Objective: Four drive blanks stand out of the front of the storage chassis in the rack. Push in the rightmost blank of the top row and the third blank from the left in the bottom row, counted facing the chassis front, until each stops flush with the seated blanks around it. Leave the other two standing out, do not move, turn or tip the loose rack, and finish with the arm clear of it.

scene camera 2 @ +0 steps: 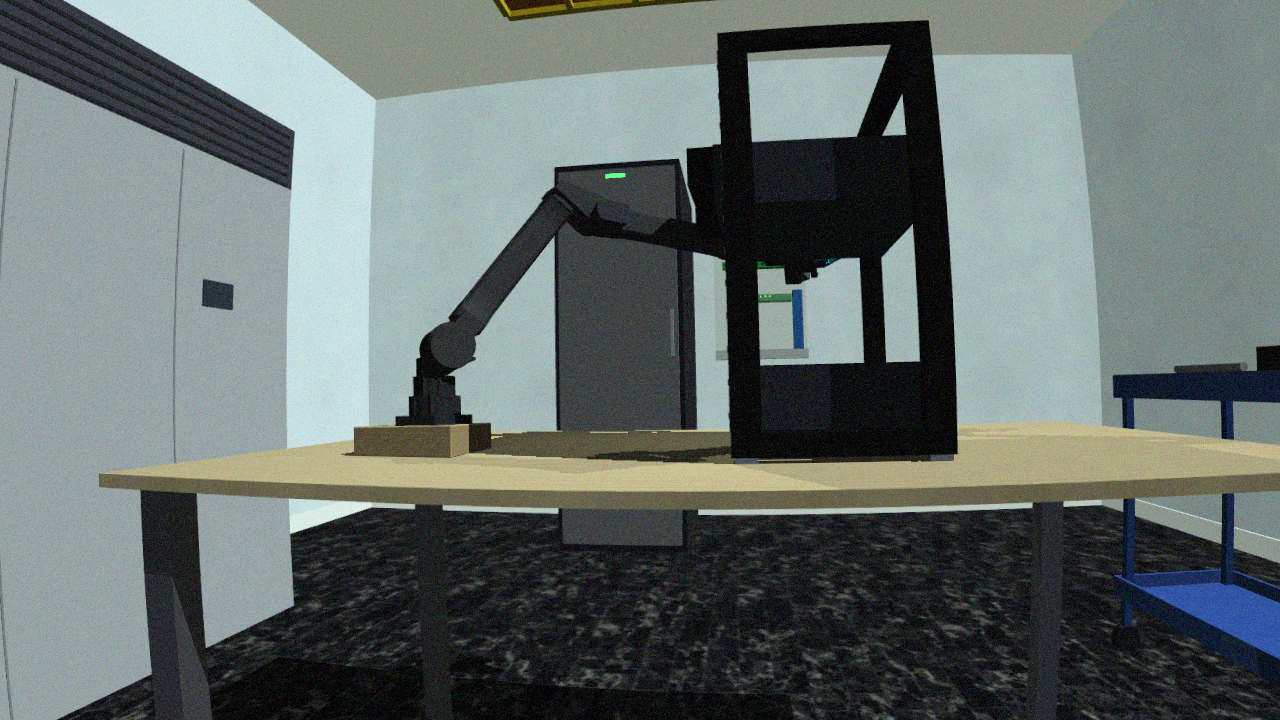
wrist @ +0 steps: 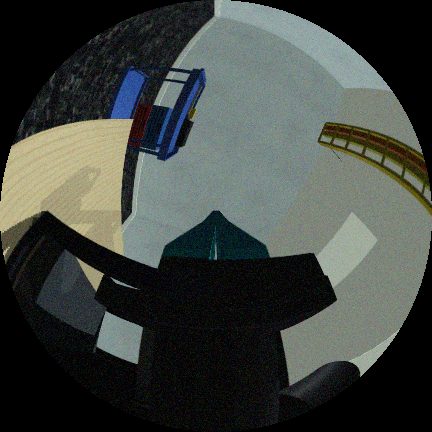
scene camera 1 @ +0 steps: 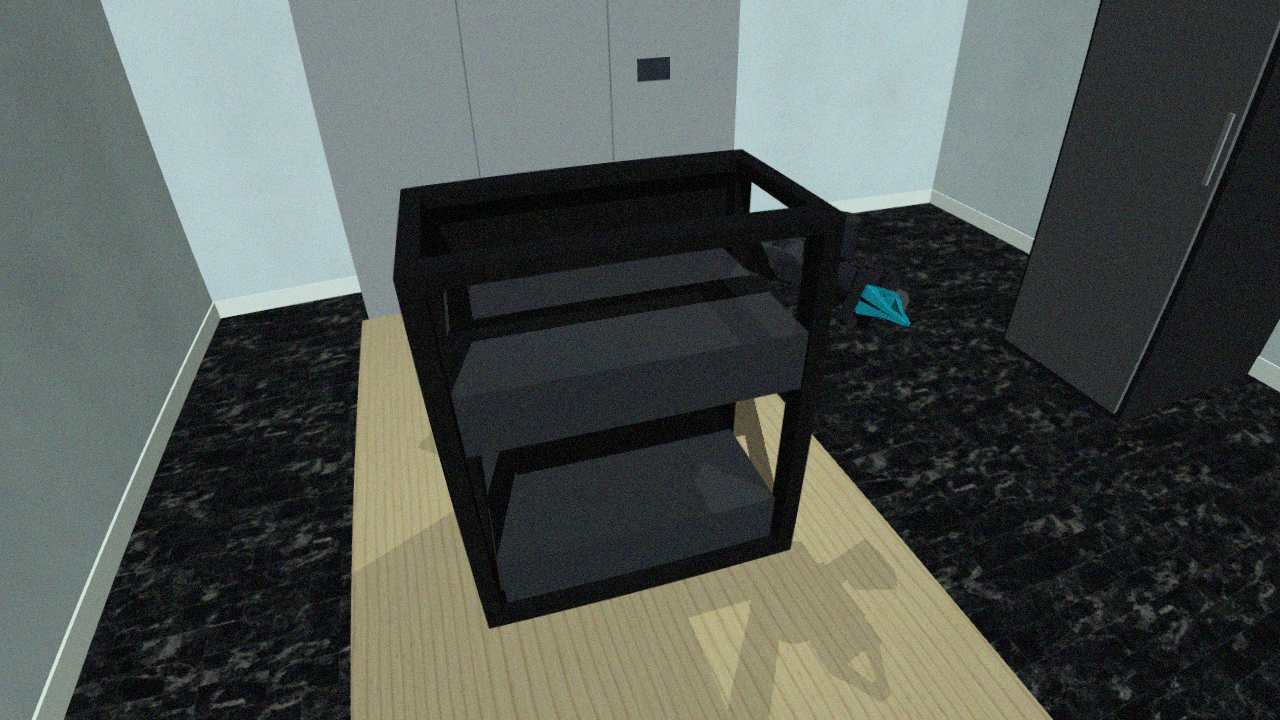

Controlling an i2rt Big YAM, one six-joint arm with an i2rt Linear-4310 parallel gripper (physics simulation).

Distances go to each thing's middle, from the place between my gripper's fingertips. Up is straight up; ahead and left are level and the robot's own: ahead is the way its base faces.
Right now the black rack [scene camera 1: 581,335] is 41 cm to the right of my hand, 12 cm behind it and 10 cm below it.
